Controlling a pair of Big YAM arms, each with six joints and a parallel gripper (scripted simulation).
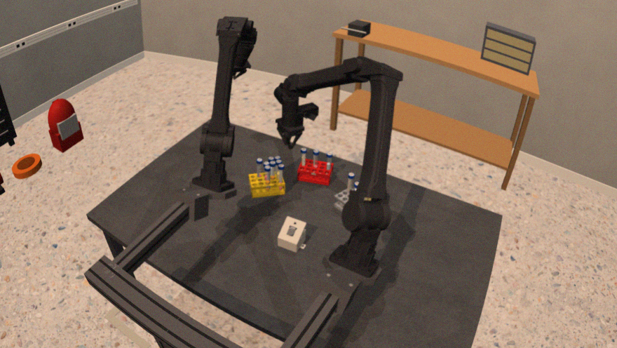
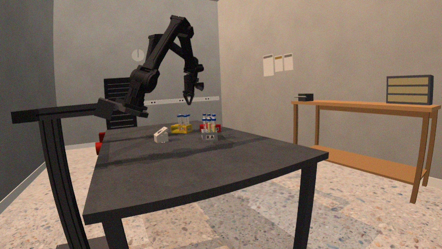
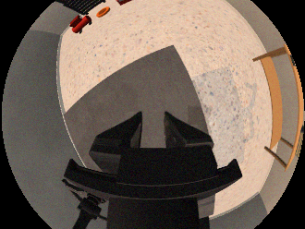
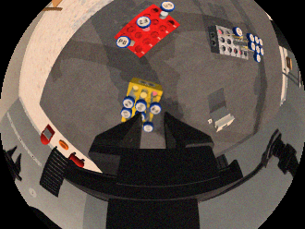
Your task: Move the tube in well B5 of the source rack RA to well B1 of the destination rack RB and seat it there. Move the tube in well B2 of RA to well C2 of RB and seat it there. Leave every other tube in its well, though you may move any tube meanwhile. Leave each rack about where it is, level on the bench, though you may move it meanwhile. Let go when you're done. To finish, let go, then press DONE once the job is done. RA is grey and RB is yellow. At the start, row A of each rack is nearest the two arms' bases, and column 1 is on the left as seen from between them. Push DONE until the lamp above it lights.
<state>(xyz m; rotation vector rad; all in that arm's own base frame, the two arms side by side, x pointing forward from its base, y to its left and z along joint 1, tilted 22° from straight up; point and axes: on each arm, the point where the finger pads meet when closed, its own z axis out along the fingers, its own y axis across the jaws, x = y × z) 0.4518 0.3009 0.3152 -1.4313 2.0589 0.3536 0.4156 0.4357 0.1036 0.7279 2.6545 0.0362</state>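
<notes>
Now: right hand 18 cm above the red rack, 13 cm short of it and 4 cm to the left of it.
</notes>
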